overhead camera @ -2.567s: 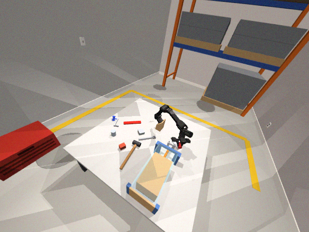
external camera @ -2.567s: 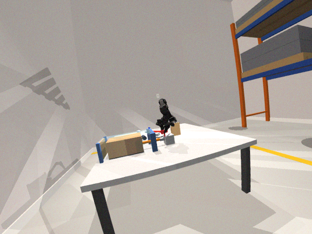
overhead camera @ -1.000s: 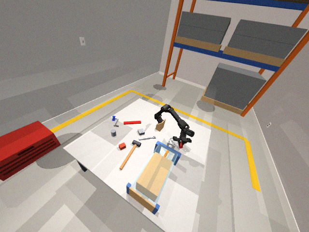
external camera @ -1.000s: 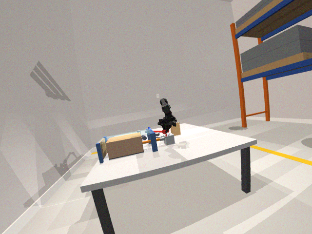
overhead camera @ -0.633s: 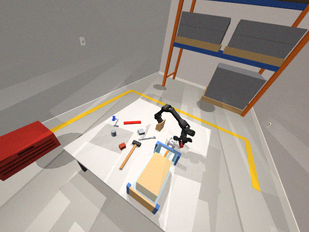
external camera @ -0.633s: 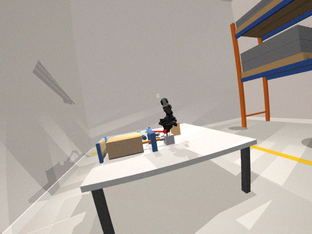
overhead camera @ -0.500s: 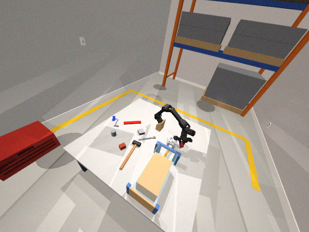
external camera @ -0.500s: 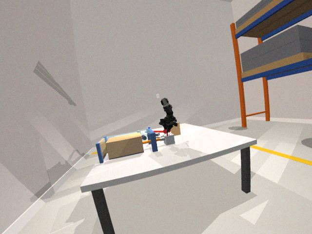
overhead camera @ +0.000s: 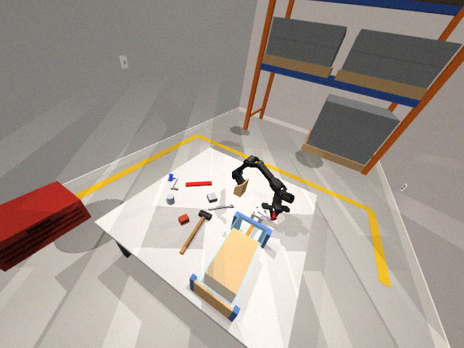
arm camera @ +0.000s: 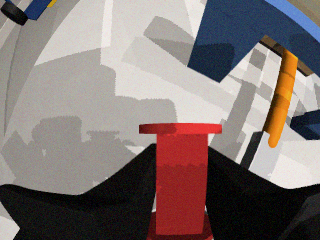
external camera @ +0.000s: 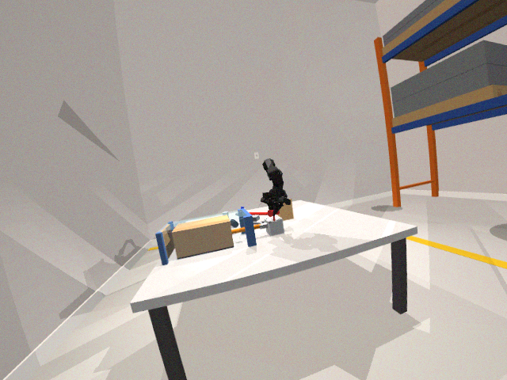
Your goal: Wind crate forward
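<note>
Right now the red-knobbed winch handle is 2 cm behind my gripper tip, 5 cm to the right of it and 3 cm below it. From my gripper tip the other things lie so: grey hand winch: 4 cm behind, 12 cm to the right, 10 cm below; then red knob: 1 cm behind, 1 cm to the right; then frame: 14 cm ahead, 8 cm to the right, 3 cm below.
</note>
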